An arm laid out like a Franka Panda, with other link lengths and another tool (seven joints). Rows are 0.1 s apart.
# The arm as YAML. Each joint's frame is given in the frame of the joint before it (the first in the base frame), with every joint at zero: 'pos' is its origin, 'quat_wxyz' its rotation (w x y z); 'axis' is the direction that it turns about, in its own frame. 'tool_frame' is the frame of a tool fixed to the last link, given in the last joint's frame.
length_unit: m
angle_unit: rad
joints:
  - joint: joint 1
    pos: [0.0, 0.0, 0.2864]
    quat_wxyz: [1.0, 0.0, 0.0, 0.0]
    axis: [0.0, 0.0, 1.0]
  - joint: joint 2
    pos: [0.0, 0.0, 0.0]
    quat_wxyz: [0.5, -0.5, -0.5, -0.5]
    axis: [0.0, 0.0, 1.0]
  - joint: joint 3
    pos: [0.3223, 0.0, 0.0]
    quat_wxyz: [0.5, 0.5, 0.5, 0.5]
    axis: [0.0, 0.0, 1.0]
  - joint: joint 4
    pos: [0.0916, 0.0, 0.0]
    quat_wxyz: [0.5, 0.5, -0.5, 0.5]
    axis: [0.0, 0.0, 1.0]
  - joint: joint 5
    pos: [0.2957, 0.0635, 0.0]
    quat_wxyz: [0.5, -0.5, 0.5, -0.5]
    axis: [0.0, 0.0, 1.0]
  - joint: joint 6
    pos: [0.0, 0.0, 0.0]
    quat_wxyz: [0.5, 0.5, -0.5, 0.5]
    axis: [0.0, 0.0, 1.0]
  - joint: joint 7
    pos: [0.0, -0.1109, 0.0]
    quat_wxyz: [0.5, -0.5, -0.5, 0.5]
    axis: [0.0, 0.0, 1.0]
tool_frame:
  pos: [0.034, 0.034, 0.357]
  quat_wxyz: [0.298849, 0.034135, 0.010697, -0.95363]
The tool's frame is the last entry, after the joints.
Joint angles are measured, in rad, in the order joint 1, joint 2, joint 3, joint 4, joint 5, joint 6, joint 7. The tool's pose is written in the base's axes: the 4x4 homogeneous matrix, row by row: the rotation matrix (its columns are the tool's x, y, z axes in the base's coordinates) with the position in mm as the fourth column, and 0 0 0 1 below. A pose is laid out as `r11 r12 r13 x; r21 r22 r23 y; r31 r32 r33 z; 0 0 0 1`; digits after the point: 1 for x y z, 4 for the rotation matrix.
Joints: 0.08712, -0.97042, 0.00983, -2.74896, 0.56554, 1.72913, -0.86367
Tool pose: 0.9750 0.2223 0.0038 126.8; 0.1861 -0.8253 0.5331 192.6; 0.1216 -0.5190 -0.8461 234.3; 0 0 0 1
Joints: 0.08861, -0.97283, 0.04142, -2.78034, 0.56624, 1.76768, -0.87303
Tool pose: 0.9722 0.2340 0.0098 127.6; 0.1966 -0.8383 0.5085 190.9; 0.1272 -0.4924 -0.8610 219.7; 0 0 0 1
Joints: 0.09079, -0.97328, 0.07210, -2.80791, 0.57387, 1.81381, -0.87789
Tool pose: 0.9702 0.2408 0.0257 132.0; 0.1979 -0.8495 0.4891 190.7; 0.1396 -0.4695 -0.8718 207.8; 0 0 0 1
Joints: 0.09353, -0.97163, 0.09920, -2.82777, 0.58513, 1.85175, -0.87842
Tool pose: 0.9690 0.2438 0.0391 135.9; 0.1965 -0.8575 0.4755 191.9; 0.1495 -0.4531 -0.8788 199.3; 0 0 0 1
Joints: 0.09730, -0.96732, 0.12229, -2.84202, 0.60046, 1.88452, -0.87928
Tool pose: 0.9679 0.2461 0.0504 139.6; 0.1947 -0.8617 0.4685 194.6; 0.1587 -0.4437 -0.8820 193.5; 0 0 0 1
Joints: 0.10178, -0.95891, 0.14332, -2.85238, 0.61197, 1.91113, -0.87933
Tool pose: 0.9671 0.2484 0.0553 142.0; 0.1961 -0.8660 0.4600 196.6; 0.1622 -0.4340 -0.8862 187.9; 0 0 0 1
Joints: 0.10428, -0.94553, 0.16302, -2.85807, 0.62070, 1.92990, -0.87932
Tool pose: 0.9669 0.2495 0.0529 143.0; 0.1999 -0.8700 0.4507 198.0; 0.1585 -0.4252 -0.8911 182.7; 0 0 0 1
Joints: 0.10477, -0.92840, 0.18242, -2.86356, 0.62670, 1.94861, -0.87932
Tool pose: 0.9674 0.2485 0.0483 143.9; 0.2030 -0.8753 0.4389 198.3; 0.1513 -0.4148 -0.8973 176.7; 0 0 0 1
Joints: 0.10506, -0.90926, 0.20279, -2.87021, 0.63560, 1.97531, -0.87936
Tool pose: 0.9681 0.2458 0.0487 146.8; 0.2021 -0.8809 0.4279 198.9; 0.1481 -0.4044 -0.9025 170.4; 0 0 0 1
